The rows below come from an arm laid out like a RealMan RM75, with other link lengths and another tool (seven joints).
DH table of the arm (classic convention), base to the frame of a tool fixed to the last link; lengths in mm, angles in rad. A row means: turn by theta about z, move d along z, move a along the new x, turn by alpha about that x. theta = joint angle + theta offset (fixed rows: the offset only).
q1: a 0, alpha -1.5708, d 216.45, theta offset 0
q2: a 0, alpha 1.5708, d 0, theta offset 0
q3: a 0, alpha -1.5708, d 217.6, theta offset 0
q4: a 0, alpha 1.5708, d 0, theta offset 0
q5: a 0, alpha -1.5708, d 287.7, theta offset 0
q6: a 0, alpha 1.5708, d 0, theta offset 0
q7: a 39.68, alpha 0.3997, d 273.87, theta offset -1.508
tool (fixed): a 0, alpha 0, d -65.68, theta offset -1.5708
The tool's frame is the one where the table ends.
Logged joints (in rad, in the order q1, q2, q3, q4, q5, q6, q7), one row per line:
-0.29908, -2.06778, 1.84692, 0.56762, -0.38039, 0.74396, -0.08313
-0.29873, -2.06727, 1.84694, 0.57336, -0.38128, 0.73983, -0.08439
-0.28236, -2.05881, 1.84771, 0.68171, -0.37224, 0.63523, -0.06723
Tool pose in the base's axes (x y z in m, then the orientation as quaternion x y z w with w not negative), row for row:
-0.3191, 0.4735, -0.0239, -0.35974, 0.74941, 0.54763, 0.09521
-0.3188, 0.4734, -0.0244, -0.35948, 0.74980, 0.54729, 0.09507
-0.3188, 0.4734, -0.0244, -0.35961, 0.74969, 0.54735, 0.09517
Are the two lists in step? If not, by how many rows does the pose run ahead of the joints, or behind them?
The pose runs 2 rows behind the joints: the pose in row i belongs to the joints in row i - 2.
